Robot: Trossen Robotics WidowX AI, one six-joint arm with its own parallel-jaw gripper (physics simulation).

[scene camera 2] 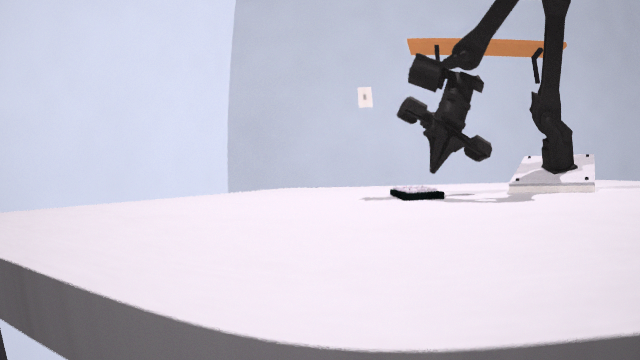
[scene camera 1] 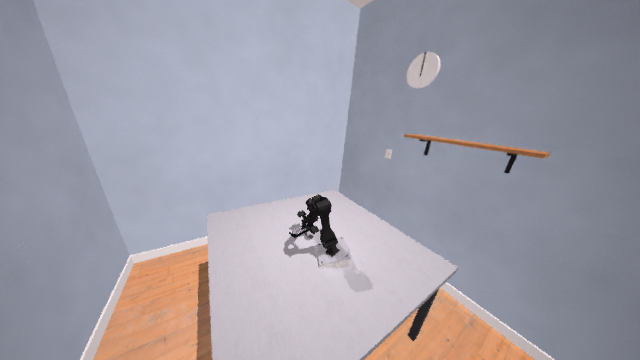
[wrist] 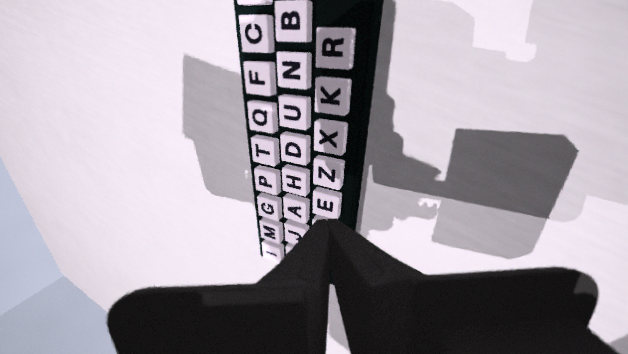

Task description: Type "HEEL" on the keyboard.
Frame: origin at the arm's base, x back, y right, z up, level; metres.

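Where they show: gripper, fingertip midpoint: (scene camera 2: 432, 172) (scene camera 1: 302, 229) (wrist: 326, 228); arm's base at its link origin: (scene camera 2: 559, 167) (scene camera 1: 332, 251).
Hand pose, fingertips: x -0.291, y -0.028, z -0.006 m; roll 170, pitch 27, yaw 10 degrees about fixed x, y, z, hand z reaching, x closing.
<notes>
Things, the pixels of their centre, and the offset from my fingertips. Level surfaces: height alone.
- keyboard at the middle of its body: (wrist: 300, 136) (scene camera 2: 414, 191) (scene camera 1: 302, 229) dy +0.023, dx -0.033, dz -0.032 m
- E key at the middle of its body: (wrist: 326, 203) dy -0.008, dx -0.010, dz -0.027 m
- H key at the middle of its body: (wrist: 295, 180) dy -0.001, dx -0.030, dz -0.027 m
- pale table at its surface level: dz -0.040 m
The keyboard (scene camera 1: 295, 233) (scene camera 2: 417, 195) (wrist: 362, 100) is a dark board with white lettered keys, lying on the table. In the wrist view its rows run up and down. The E key (wrist: 326, 205) is in the right row, just above the fingertips, its lower edge partly covered. The H key (wrist: 295, 182) is in the middle row, up and left of the fingertips. The L key does not show in the wrist view. My gripper (scene camera 1: 304, 228) (scene camera 2: 433, 171) (wrist: 326, 228) is shut and empty. Its tips are above the keyboard with a visible gap, and the fingers hide keys at the lower end.
The keyboard lies on the pale table (scene camera 1: 260, 310) (scene camera 2: 300, 270) (wrist: 125, 175). The arm's white base plate (scene camera 1: 325, 261) (scene camera 2: 530, 175) stands close beside it. A wooden wall shelf (scene camera 1: 475, 145) (scene camera 2: 505, 48) is behind the arm. Shadows of the arm fall across the keyboard and table.
</notes>
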